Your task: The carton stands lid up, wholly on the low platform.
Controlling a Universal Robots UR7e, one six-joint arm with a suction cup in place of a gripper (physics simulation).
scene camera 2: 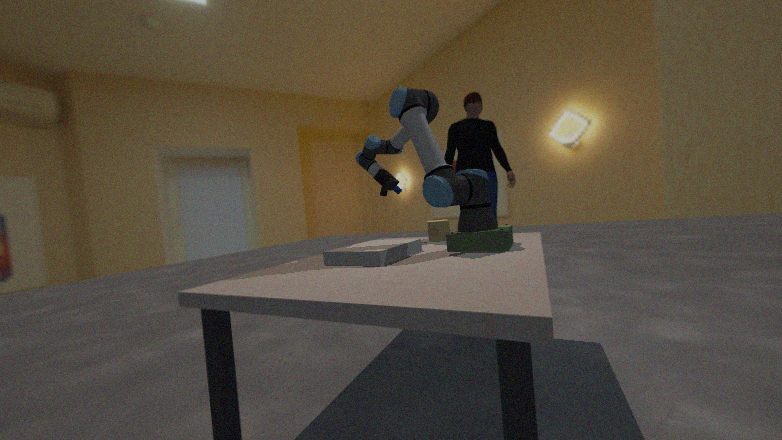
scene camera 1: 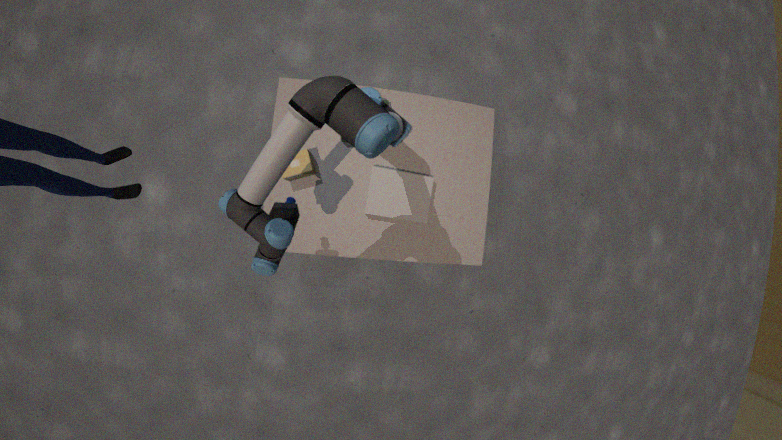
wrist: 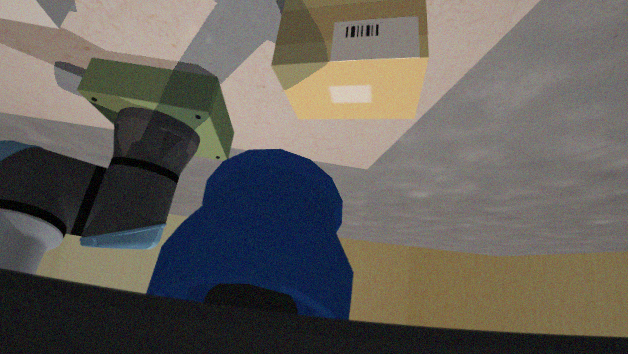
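Where they show: hand at its tool point: (scene camera 2: 399, 191) (scene camera 1: 291, 200) (wrist: 272, 214); arm's base at its link origin: (scene camera 2: 477, 229) (wrist: 160, 129).
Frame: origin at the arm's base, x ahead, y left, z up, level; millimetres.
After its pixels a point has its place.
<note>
The yellow-tan carton (scene camera 1: 299, 165) @(x 242, y -303, z 29 mm) (scene camera 2: 438, 230) @(x 216, y -254, z -16 mm) (wrist: 357, 110) @(x 204, y -341, z 29 mm) stands on the table beside the low platform, apart from it. Its upward face bears a small white patch; a side face has a barcode label. I cannot tell which face is the lid. The low pale grey platform (scene camera 1: 385, 191) @(x 347, y 108, z -23 mm) (scene camera 2: 352, 257) @(x 374, y 342, z -43 mm) lies flat, partly in shadow. My gripper, a blue suction cup (scene camera 1: 290, 200) (scene camera 2: 398, 189) (wrist: 274, 190), is open and holds nothing. It hangs tilted, high above the table and apart from the carton. The arm hides part of the carton in scene camera 1.
The table (scene camera 1: 464, 142) @(x 49, y 546, z -70 mm) (scene camera 2: 459, 290) @(x -21, y 609, z -70 mm) bears the green base block (scene camera 2: 475, 241) @(x -1, y 105, z -34 mm) (wrist: 150, 80) @(x 99, y -14, z -43 mm) under the arm, near the carton. The arm's link (scene camera 1: 278, 155) @(x 321, y -203, z 531 mm) passes over the carton's side of the table. A person (scene camera 2: 473, 145) stands behind the table; the legs (scene camera 1: 43, 141) show in scene camera 1.
</note>
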